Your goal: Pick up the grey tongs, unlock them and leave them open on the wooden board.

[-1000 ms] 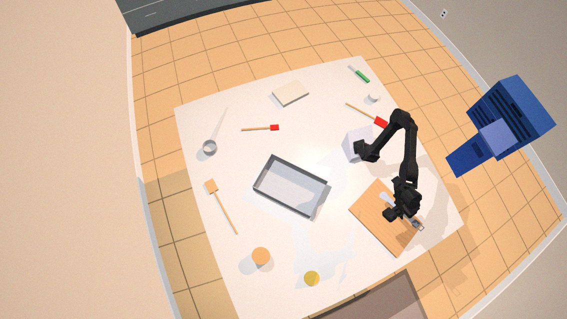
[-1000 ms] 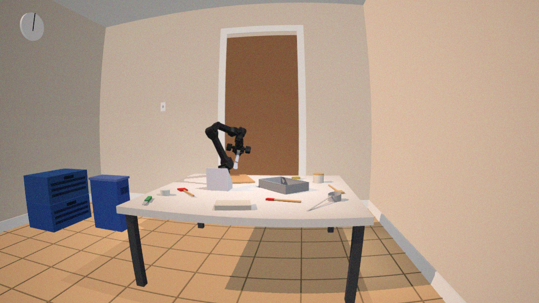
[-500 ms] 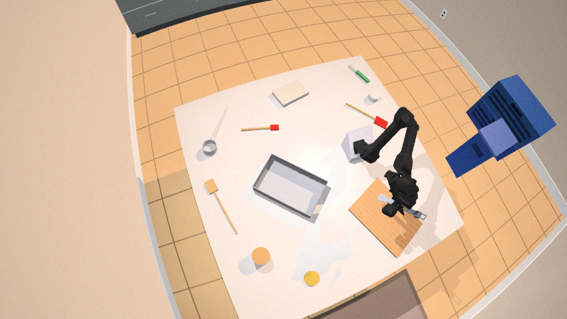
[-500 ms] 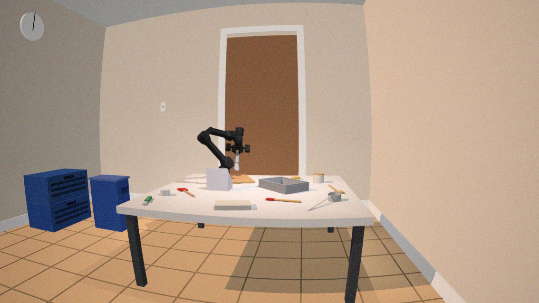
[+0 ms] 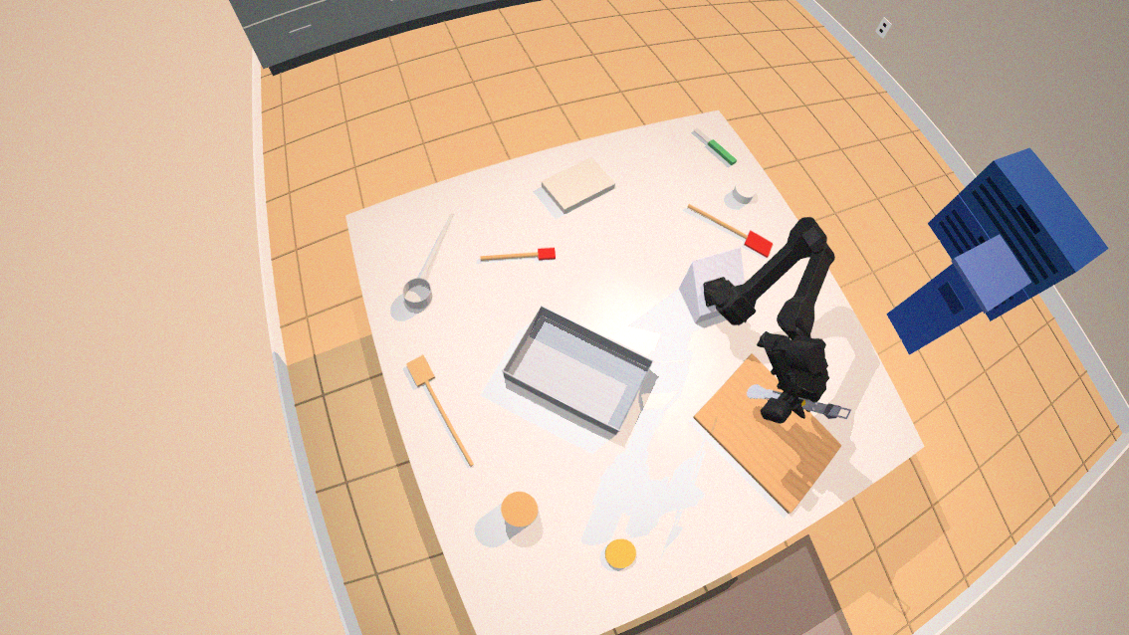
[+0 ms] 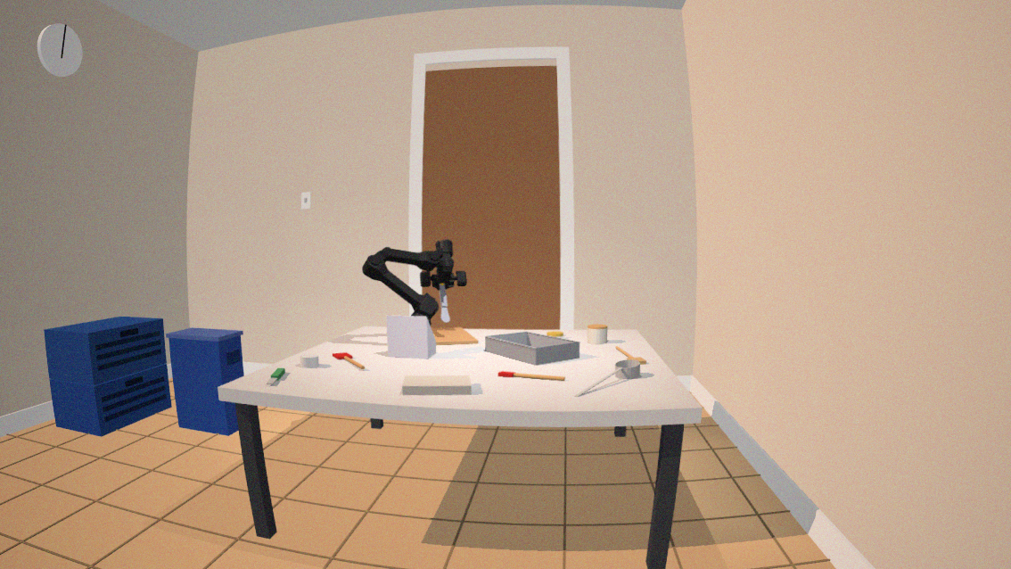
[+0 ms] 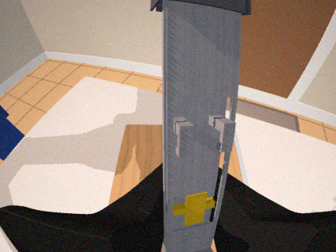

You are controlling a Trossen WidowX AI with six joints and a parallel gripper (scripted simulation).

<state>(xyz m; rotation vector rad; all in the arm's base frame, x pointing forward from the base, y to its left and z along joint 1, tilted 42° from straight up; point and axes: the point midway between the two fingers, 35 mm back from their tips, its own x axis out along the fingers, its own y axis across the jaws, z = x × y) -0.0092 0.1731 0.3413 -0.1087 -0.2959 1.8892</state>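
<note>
Right now the yellow lock piece is 30 mm to the right of my gripper tip, 30 mm above it and 10 mm ahead of it. Round my gripper tip: grey roasting tin (410 mm ahead, 310 mm to the right, 180 mm below); wooden board (200 mm below); yellow disc (460 mm ahead, 190 mm below, 130 mm to the left).
</note>
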